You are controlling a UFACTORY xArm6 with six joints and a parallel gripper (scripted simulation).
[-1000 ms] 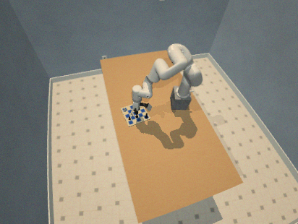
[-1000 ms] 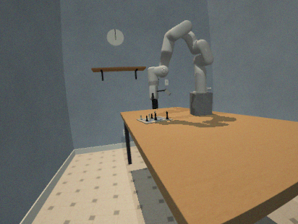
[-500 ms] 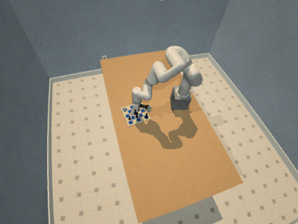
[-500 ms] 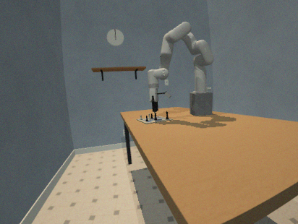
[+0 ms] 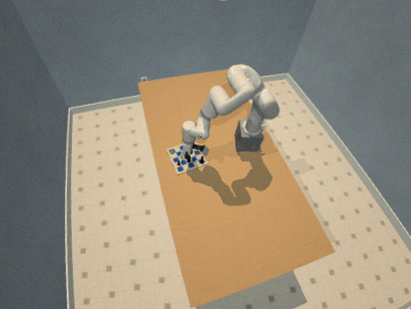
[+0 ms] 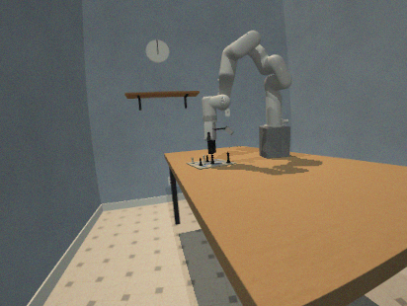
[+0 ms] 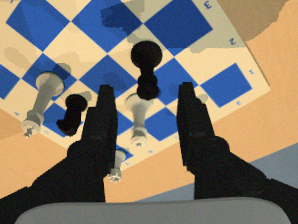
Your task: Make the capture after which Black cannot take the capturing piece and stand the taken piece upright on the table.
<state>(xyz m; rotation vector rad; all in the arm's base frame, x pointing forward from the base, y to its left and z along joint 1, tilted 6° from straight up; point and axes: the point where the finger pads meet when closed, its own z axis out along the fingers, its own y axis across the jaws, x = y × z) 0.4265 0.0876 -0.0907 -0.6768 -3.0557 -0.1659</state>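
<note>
Now: the white piece 5 cm below my hand, 4 cm ahead of it and 3 cm to the right of it. Also, from my hand: black piece: 7 cm ahead, 6 cm below, 1 cm to the left; chessboard: 8 cm below, 4 cm to the right, 1 cm ahead.
</note>
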